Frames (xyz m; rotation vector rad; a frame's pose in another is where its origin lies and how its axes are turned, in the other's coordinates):
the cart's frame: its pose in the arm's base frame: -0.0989 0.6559 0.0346 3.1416 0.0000 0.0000
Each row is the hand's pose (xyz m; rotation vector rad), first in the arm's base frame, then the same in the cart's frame.
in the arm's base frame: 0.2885 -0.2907 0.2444 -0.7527 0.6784 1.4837
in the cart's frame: 0.3874 0.9466 -0.2098 1.6310 -1.6915 0.7734
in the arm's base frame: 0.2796 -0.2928 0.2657 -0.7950 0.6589 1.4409
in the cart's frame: 0.3785 0.9487 -0.2311 1.6397 -1.6332 0.7469
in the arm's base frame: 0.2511 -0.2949 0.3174 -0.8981 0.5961 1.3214
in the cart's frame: 0.3500 0.9508 -0.2828 1.6672 -1.4785 0.6670
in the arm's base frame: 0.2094 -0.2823 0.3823 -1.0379 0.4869 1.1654
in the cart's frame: 0.3083 0.9382 -0.3477 1.6817 -1.2781 0.5340
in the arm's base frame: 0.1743 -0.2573 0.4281 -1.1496 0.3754 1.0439
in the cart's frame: 0.2732 0.9132 -0.3935 1.6756 -1.1246 0.4044
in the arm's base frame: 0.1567 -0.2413 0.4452 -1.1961 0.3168 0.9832
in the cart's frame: 0.2556 0.8972 -0.4106 1.6744 -1.0517 0.3389
